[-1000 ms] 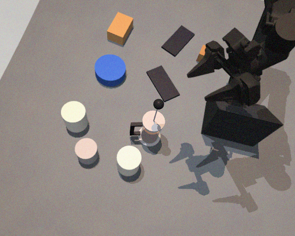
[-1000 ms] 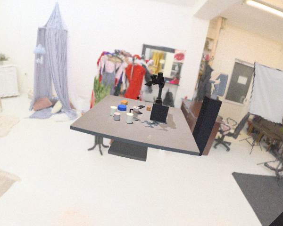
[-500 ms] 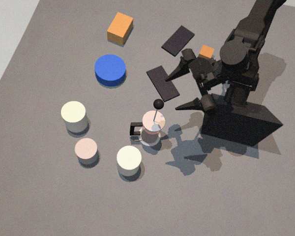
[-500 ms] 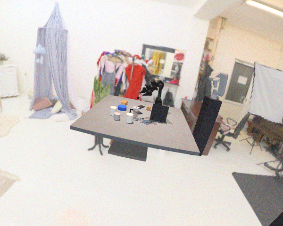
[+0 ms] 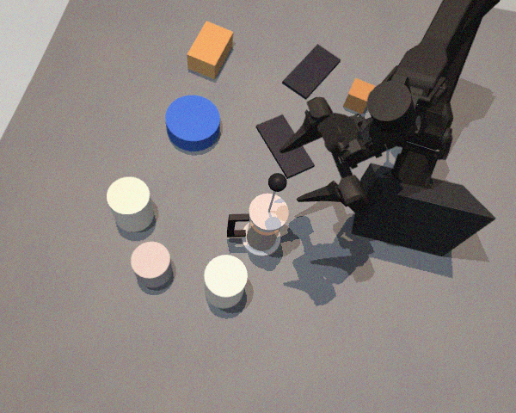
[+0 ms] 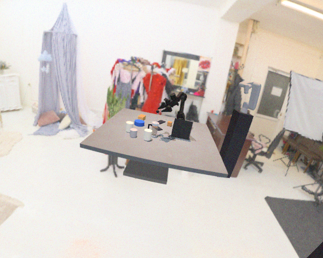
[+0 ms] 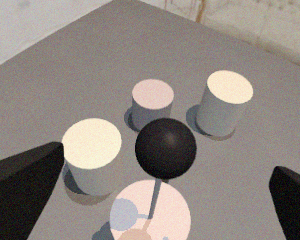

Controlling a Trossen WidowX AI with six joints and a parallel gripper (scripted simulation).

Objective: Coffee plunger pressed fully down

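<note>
Now: gripper tip 15 cm above the coffee press, 3 cm short of it and 1 cm to the right of it. Round my gripper tip: blue cylinder 26 cm below, 23 cm to the right, 21 cm ahead.
</note>
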